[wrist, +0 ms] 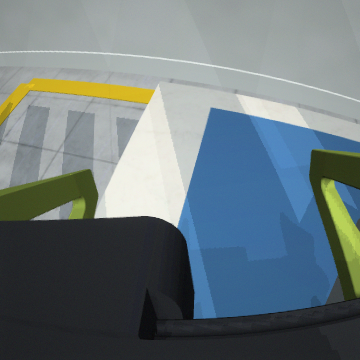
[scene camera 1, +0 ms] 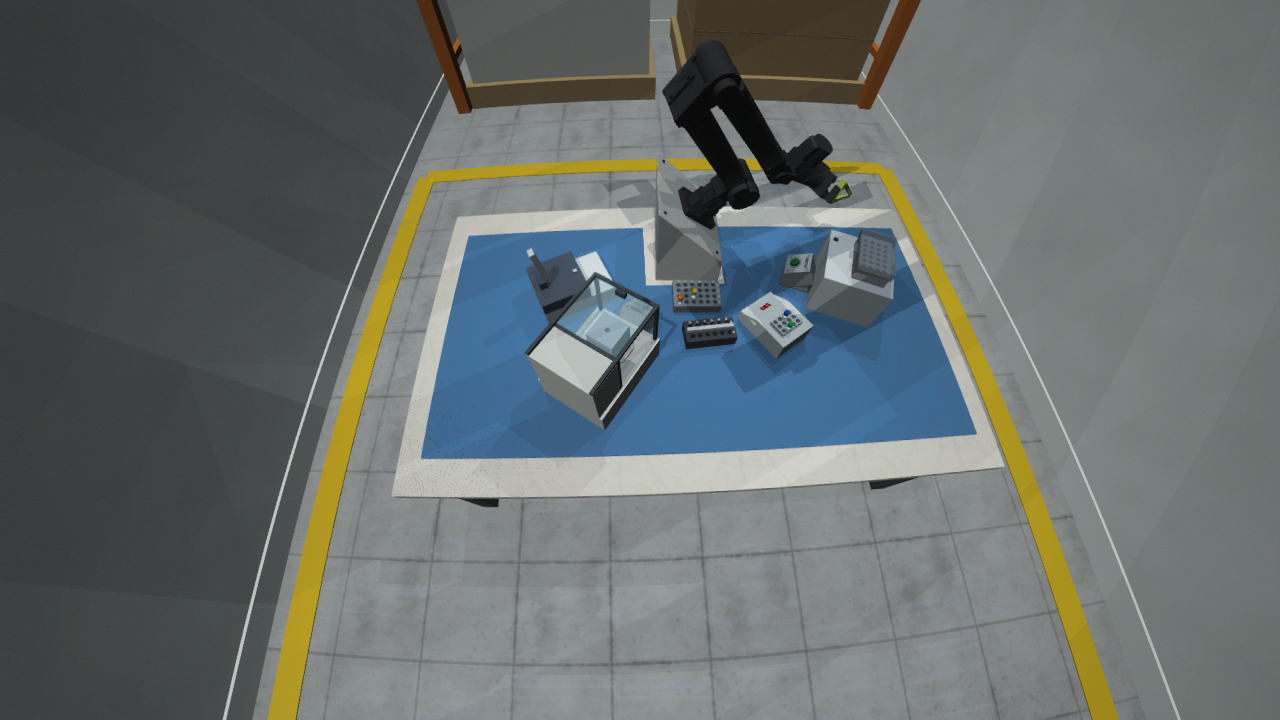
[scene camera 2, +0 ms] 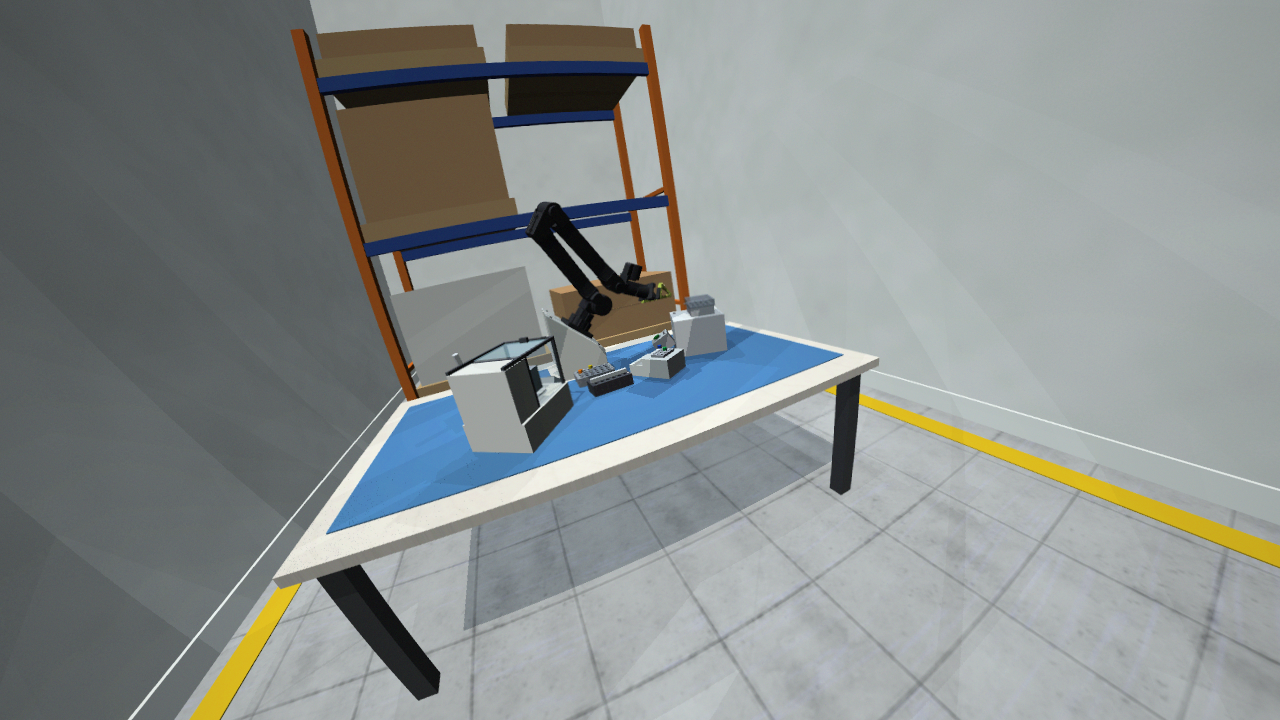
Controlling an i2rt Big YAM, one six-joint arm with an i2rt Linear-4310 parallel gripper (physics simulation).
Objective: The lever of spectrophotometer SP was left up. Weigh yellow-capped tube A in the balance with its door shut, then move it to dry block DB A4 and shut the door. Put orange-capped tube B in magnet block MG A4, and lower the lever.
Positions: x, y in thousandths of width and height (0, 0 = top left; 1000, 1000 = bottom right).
Scene:
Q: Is my gripper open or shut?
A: Open.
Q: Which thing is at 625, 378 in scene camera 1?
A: A green-button box.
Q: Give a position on a balance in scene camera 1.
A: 462, 495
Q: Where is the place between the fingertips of my gripper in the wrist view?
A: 557, 479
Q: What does my gripper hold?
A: Nothing.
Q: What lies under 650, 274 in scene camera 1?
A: My gripper.

